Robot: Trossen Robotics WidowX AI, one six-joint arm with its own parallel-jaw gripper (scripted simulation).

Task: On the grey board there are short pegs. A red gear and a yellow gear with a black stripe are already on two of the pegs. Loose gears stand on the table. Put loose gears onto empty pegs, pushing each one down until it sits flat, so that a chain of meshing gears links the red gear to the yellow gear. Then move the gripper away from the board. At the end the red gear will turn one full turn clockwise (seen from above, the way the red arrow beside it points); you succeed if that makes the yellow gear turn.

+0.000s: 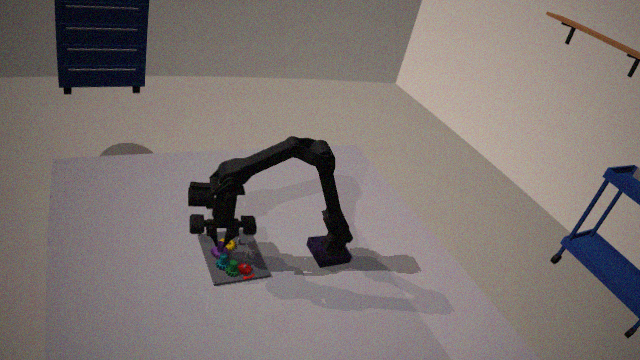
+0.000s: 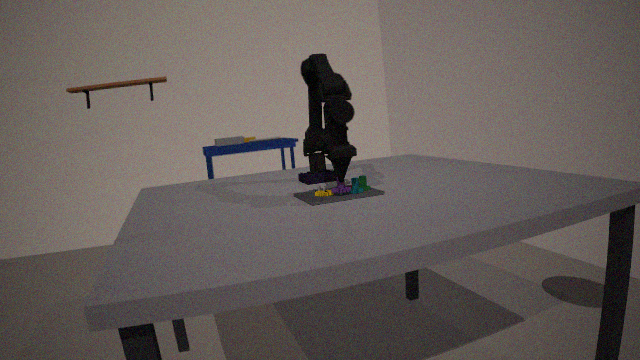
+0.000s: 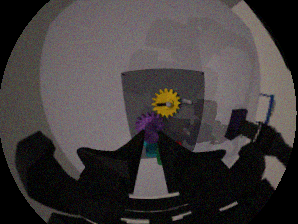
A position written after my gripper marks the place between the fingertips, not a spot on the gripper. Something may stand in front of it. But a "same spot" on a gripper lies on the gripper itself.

My gripper shows in image 1 (220, 246), in image 2 and in image 3. The same spot on my gripper: (image 3: 203, 173) is (image 2: 329, 154).
